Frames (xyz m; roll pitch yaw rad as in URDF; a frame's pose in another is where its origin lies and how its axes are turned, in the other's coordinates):
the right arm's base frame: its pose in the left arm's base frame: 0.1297 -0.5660 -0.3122 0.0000 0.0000 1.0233
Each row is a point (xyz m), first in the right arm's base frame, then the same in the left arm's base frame.
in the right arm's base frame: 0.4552 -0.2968 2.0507
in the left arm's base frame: 0.6201 -0.3318 1.7385
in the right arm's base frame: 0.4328 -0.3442 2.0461
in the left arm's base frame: 0.6489 -0.3756 1.7339
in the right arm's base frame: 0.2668 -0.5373 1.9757
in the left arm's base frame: 0.7273 -0.6179 1.6635
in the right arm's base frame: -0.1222 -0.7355 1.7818
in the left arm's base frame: 0.6941 -1.0532 1.4696
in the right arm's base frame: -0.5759 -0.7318 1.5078
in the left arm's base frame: 0.4547 -1.4387 1.1956
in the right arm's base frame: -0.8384 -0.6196 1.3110
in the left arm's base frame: 0.2223 -1.6044 0.9988
